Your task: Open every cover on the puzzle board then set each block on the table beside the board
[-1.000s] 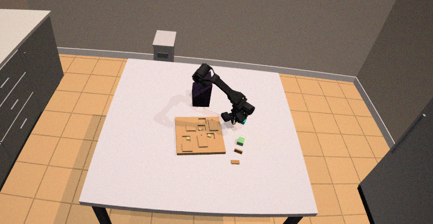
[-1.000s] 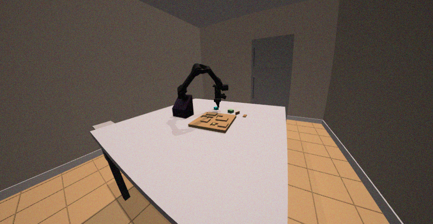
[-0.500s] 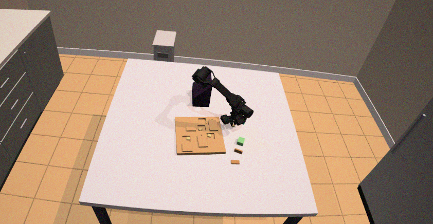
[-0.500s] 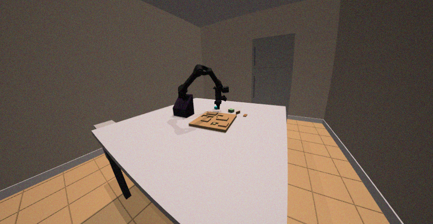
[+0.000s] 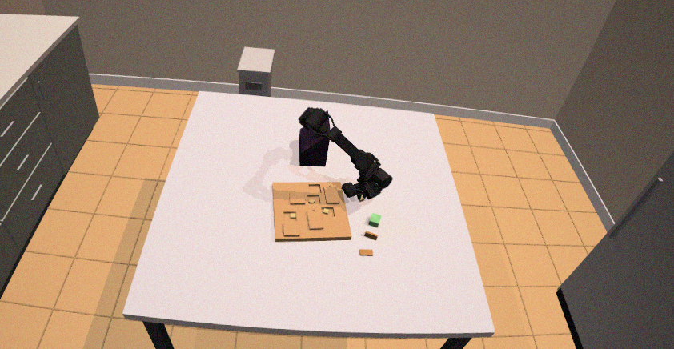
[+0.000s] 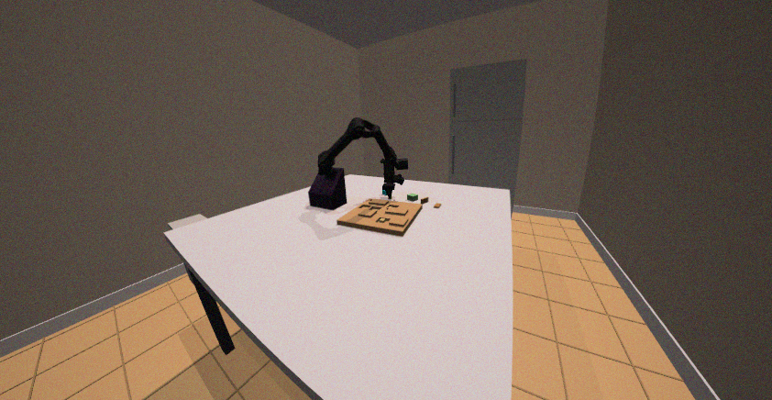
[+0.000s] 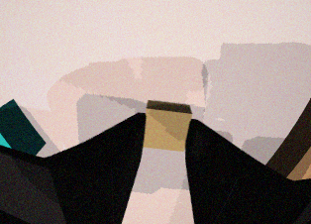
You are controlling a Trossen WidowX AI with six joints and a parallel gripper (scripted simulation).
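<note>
My gripper tip is now 8 cm to the right of the cyan block and 7 cm past it. Also, from my gripper tip: dark brown block (20 cm ahead, 2 cm to the left); then green block (12 cm ahead, 4 cm to the left).
</note>
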